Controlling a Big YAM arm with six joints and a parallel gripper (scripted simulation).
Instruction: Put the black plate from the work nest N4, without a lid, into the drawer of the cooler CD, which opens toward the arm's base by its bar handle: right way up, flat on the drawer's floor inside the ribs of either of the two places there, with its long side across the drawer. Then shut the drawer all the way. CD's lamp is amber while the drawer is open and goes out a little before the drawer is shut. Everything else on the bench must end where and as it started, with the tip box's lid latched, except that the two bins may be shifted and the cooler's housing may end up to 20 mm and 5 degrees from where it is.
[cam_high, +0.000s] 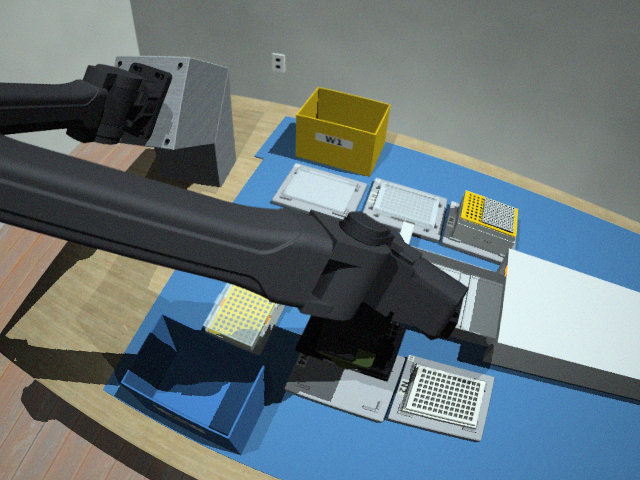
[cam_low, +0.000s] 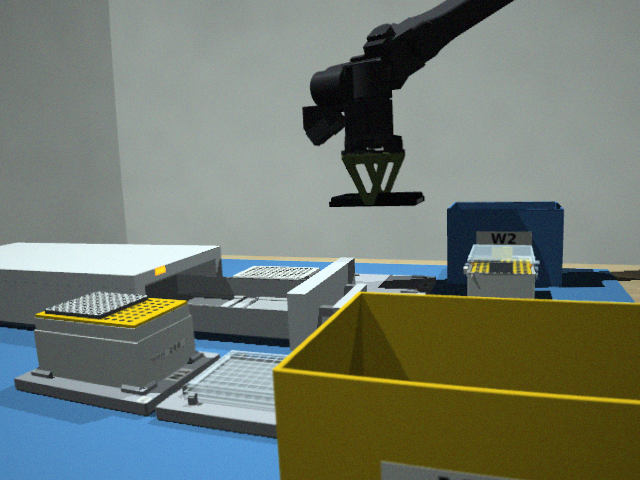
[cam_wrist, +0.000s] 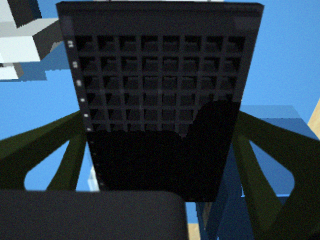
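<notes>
My hand is 13 cm short of the cooler drawer, 20 cm to the right of it and 12 cm above it. From my hand the other things lie so: white plate: 17 cm ahead, 1 cm to the left, 13 cm below; work nest N4: 14 cm below; black plate: right at my hand.
</notes>
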